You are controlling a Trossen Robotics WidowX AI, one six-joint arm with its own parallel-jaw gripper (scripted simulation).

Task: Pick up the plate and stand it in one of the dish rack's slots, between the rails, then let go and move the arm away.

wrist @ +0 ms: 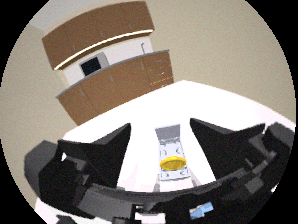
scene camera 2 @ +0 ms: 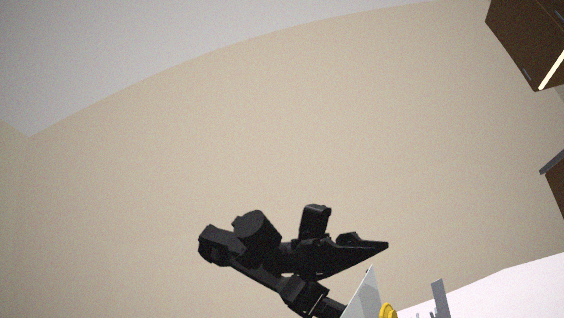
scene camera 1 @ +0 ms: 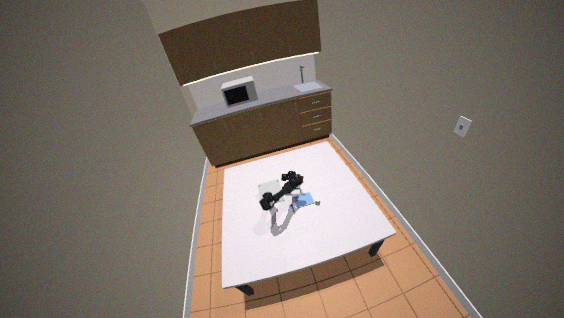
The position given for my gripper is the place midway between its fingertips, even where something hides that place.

My gripper [scene camera 2: 382,248] is open, holding nothing. Further things: a grey dish rack [wrist: 169,135].
My gripper is seen too in the wrist view [wrist: 160,123].
